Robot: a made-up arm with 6 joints.
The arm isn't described. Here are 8 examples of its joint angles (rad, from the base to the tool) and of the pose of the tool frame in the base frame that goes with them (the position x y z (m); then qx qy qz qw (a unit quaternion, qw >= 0)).
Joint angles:
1: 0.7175 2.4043 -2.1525 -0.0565 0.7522 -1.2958
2: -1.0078 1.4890 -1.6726 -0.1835 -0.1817 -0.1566
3: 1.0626 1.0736 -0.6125 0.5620 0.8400 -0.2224
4: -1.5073 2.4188 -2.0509 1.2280 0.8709 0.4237
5: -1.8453 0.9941 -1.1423 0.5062 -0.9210 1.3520
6: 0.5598 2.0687 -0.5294 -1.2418 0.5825 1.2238
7: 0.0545 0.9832 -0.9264 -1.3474 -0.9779 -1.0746
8: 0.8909 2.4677 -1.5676 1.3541 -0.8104 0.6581
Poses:
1: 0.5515 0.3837 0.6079 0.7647 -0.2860 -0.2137 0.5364
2: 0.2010 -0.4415 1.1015 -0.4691 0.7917 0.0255 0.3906
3: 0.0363 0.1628 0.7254 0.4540 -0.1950 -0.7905 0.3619
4: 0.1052 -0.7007 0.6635 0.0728 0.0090 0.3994 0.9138
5: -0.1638 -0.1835 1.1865 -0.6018 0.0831 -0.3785 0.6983
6: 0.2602 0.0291 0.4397 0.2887 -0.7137 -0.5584 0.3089
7: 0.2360 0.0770 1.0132 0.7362 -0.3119 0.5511 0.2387
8: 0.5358 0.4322 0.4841 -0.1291 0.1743 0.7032 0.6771
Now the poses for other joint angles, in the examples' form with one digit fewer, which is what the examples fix.
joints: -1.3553 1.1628 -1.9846 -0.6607 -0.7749 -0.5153
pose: 0.010 -0.113 1.365 0.339 -0.749 0.560 0.100
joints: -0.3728 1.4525 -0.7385 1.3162 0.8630 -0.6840
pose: 0.294 -0.048 0.730 -0.231 0.222 0.885 0.338
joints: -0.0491 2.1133 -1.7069 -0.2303 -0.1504 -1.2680
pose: 0.682 -0.120 0.741 0.714 -0.645 -0.087 0.259
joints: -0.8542 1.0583 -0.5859 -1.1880 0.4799 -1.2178
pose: 0.042 -0.309 0.790 0.184 -0.672 -0.281 0.660
